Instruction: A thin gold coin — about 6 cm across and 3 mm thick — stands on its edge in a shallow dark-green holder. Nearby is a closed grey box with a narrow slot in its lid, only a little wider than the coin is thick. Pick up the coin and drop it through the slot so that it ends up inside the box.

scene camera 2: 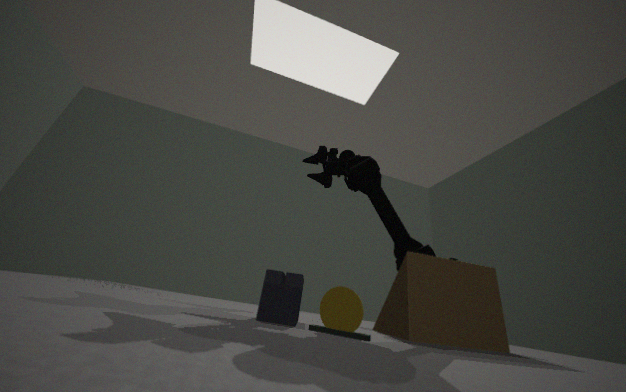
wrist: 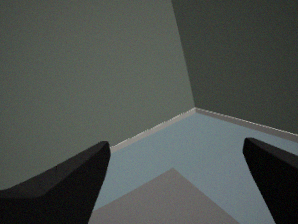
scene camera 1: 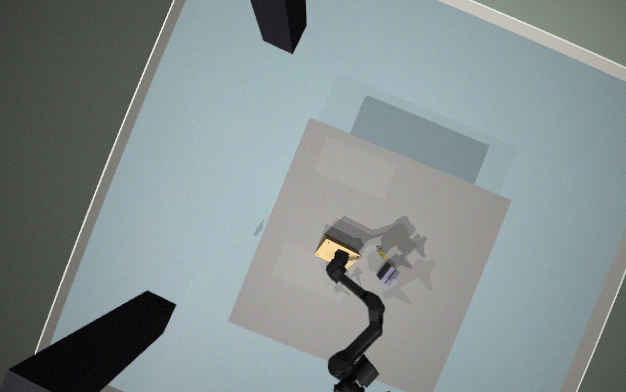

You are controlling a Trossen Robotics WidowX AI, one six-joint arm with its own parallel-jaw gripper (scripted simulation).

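Note:
My gripper's open with nothing in it, and you'd find it in the wrist view as well. There's a gold coin that I can see, too.

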